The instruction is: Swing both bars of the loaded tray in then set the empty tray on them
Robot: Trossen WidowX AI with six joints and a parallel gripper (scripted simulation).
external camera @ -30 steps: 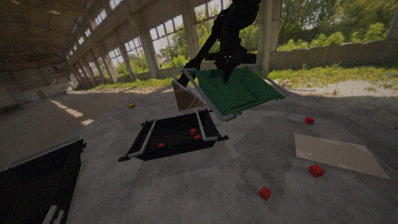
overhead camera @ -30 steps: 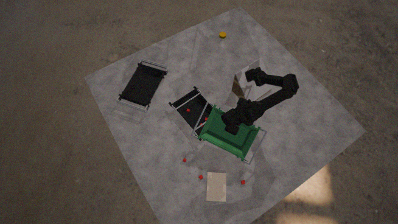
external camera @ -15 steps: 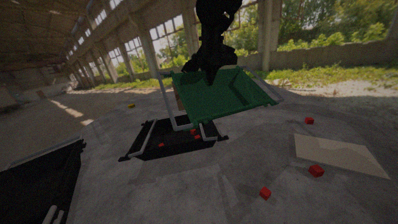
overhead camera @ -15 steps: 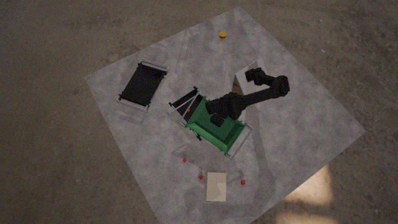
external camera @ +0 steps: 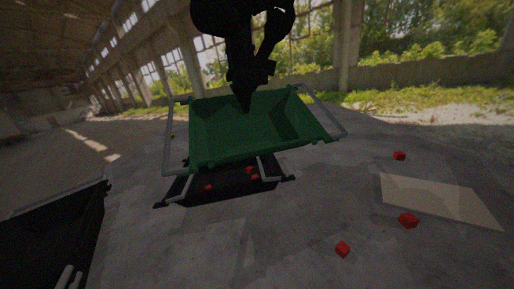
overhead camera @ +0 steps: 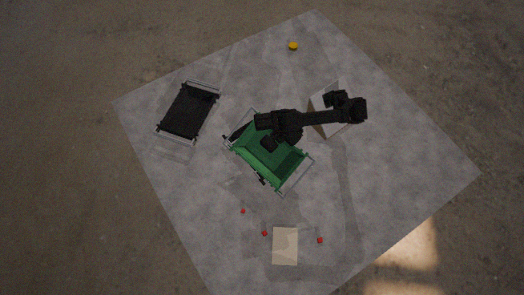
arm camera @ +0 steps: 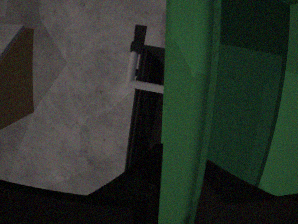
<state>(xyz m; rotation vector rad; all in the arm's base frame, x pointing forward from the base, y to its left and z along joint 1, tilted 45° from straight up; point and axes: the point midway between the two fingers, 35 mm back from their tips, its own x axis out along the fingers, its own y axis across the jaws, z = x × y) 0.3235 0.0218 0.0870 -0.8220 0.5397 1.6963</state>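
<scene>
Right now the green tray is 80 mm ahead of my gripper tip and 20 mm to the left of it. Round my gripper tip: yellow disc: 520 mm to the right, 450 mm behind, 160 mm below; then beige card: 330 mm to the left, 190 mm ahead, 170 mm below.
</scene>
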